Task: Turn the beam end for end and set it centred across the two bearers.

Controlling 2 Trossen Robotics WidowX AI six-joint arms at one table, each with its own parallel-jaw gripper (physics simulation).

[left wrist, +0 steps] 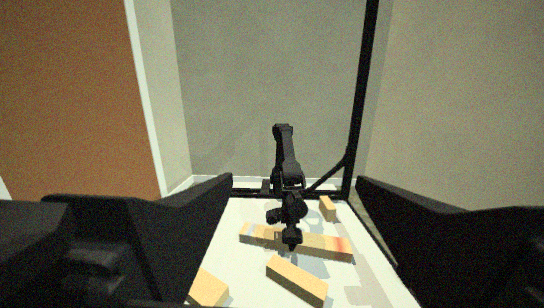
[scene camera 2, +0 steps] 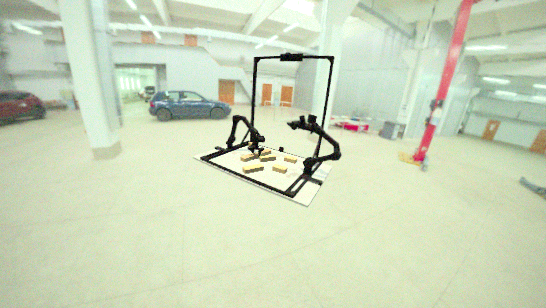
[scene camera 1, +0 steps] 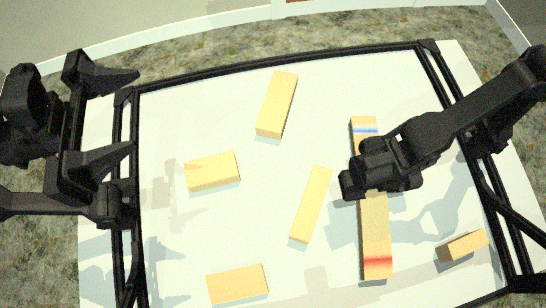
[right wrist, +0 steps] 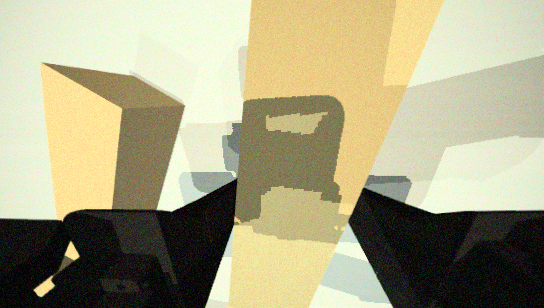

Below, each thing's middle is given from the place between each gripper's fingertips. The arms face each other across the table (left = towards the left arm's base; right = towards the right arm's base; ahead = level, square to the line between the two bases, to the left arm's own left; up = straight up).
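The beam (scene camera 1: 375, 251) has my right gripper 10 mm past it and 10 mm below it. As for my left hand, it is 350 mm to the left of the beam, 50 mm past it and 410 mm above it.
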